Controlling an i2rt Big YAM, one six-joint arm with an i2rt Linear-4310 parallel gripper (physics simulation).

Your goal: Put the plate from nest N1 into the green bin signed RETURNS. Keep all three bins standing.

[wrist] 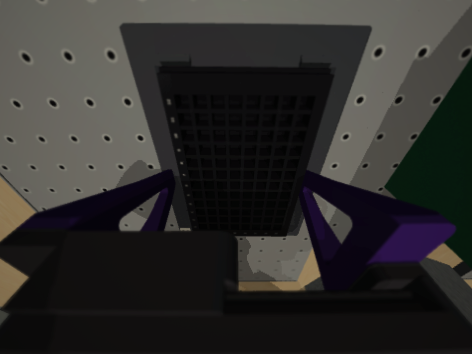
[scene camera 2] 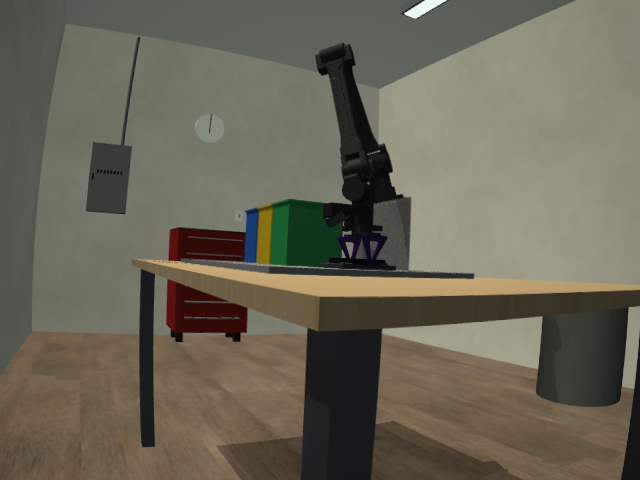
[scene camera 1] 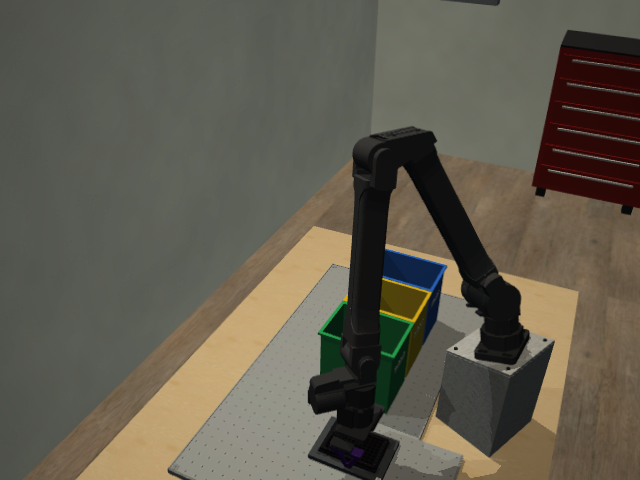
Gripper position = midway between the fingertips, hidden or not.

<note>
In view: the gripper (scene camera 2: 360, 264), a green bin (scene camera 2: 300, 236), a blue bin (scene camera 1: 424, 274), a yellow bin (scene camera 1: 402, 301) and a black plate (wrist: 242, 136).
The green bin shows as well in scene camera 1 (scene camera 1: 394, 332). The yellow bin also shows in scene camera 2 (scene camera 2: 265, 223). The gripper also shows in the wrist view (wrist: 235, 176). The wrist view does not show the blue bin: it is out of frame. The wrist view misses the yellow bin: it is out of frame.
</note>
